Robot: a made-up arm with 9 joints.
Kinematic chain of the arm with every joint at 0, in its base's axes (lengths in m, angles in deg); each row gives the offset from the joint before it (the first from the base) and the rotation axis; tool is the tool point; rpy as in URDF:
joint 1: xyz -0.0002 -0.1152 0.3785 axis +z
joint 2: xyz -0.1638 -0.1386 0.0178 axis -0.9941 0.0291 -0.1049
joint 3: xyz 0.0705 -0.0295 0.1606 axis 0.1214 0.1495 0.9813
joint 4: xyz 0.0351 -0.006 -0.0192 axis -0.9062 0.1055 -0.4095
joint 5: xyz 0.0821 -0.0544 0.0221 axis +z
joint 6: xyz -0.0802 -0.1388 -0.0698 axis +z
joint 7: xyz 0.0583 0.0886 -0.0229 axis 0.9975 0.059 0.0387
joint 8: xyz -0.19 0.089 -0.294 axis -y
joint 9: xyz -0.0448 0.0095 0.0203 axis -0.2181 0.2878 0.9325
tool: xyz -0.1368 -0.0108 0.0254 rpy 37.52 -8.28 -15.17
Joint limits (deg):
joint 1: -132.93..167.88
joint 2: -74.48..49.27
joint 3: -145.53..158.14
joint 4: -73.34..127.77
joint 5: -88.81..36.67
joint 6: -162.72..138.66
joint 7: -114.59..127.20
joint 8: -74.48..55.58
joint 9: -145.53..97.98
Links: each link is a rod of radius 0.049 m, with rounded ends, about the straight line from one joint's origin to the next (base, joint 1, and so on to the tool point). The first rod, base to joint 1, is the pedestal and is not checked.
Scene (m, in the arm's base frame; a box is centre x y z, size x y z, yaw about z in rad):
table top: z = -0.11
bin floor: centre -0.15 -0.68 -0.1 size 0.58 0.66 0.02 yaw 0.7
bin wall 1: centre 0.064 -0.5 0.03 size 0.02 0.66 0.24 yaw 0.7
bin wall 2: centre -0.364 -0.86 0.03 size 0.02 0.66 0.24 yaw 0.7
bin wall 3: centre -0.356 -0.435 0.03 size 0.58 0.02 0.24 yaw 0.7
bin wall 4: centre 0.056 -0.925 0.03 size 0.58 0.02 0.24 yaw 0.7
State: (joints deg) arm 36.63 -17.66 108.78 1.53 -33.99 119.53 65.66 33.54 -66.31
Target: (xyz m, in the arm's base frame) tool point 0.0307 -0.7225 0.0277
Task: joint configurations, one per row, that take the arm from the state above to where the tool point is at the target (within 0.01 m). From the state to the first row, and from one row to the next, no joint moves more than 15 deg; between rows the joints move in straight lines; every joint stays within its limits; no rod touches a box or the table.
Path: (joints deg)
1: 22.12 -17.15 111.52 -2.10 -35.34 113.67 65.64 29.80 -73.72
2: 7.62 -16.63 114.26 -5.72 -36.70 107.80 65.63 26.05 -81.14
3: -6.89 -16.12 117.01 -9.35 -38.05 101.94 65.61 22.31 -88.55
4: -21.39 -15.61 119.75 -12.98 -39.41 96.08 65.59 18.57 -95.97
5: -7.68 -26.13 107.38 -7.87 -44.38 99.88 54.20 26.29 -82.65
6: 6.03 -36.65 95.01 -2.76 -49.34 103.69 42.81 34.01 -69.33

